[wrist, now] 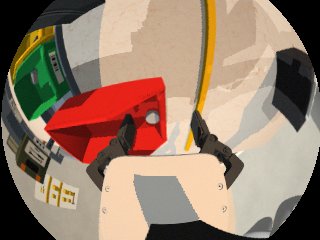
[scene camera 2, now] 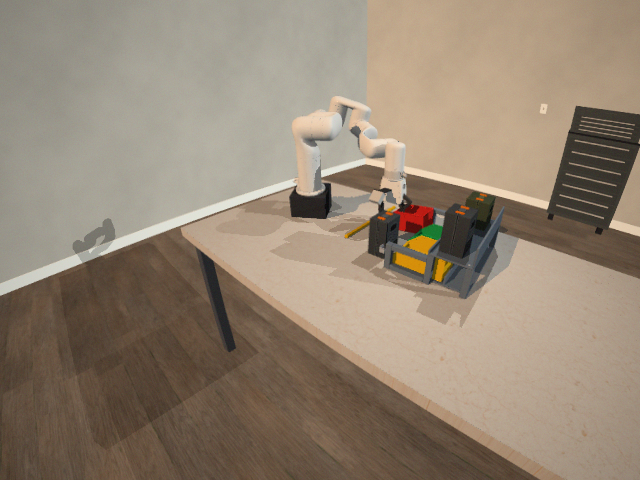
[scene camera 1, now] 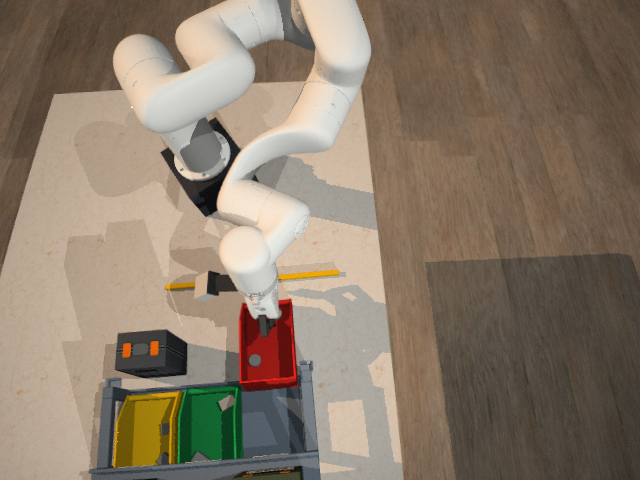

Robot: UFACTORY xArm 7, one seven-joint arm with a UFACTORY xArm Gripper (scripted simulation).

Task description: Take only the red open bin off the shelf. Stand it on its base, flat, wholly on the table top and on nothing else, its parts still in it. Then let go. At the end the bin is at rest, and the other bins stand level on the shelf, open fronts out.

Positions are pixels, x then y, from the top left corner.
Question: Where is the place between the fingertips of the gripper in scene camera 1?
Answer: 267, 303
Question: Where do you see a black case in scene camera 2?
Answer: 459, 223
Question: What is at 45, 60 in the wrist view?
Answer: A green bin.
